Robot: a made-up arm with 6 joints.
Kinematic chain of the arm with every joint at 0, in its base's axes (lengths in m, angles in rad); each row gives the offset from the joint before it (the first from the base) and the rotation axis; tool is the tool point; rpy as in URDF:
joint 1: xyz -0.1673 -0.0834 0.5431 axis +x
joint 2: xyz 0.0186 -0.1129 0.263 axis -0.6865 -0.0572 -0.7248
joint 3: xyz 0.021 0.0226 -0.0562 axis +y
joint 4: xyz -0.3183 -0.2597 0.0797 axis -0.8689 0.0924 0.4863
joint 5: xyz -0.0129 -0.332 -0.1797 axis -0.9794 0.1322 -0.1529
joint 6: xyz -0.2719 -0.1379 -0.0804 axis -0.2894 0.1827 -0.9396
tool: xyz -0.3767 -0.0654 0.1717 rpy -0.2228 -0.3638 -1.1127
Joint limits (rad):
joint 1: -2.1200..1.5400
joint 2: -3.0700..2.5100
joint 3: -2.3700..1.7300
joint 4: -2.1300..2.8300
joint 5: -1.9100..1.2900
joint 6: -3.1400..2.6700
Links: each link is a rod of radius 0.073 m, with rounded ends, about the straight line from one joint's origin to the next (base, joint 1, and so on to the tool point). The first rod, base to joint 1, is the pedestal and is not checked.
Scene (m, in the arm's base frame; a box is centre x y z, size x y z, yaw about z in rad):
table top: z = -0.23
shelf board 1: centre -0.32 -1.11 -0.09 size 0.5 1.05 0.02 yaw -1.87
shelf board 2: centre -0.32 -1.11 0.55 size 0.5 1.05 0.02 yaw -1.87
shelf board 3: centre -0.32 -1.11 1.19 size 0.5 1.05 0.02 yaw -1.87
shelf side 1: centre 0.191 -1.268 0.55 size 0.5 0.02 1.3 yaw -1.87
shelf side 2: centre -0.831 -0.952 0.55 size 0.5 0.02 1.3 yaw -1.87
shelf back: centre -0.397 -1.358 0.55 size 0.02 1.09 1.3 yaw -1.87
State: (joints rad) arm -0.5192 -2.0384 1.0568 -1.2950 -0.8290 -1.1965
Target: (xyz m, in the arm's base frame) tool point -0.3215 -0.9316 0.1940
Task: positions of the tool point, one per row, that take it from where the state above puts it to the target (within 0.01 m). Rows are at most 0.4 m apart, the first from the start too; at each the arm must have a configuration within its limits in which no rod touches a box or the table.
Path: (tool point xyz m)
1: -0.4258 -0.8341 0.8776
2: -0.3850 -0.6996 0.8798
3: -0.3334 -0.5540 0.8653
4: -0.2702 -0.6816 0.5486
5: -0.2183 -0.5970 0.1941
6: -0.2683 -0.7733 0.1694
7: -0.3215 -0.9316 0.1940

